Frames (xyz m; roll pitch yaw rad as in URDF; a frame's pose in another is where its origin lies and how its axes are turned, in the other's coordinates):
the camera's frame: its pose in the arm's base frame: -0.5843 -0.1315 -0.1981 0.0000 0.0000 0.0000
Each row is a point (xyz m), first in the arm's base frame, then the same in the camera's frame.
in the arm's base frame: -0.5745 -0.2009 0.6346
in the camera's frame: 0.0098 -0.0694 0.8327
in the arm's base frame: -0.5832 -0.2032 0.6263
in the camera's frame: 0.0011 -0.0717 0.8244
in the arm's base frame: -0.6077 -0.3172 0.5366
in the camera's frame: -0.0234 -0.1857 0.7347
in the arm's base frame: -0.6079 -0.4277 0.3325
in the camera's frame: -0.0236 -0.2962 0.5306
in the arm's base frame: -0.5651 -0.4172 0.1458
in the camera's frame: 0.0192 -0.2857 0.3439
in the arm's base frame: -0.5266 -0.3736 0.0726
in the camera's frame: 0.0577 -0.2421 0.2707
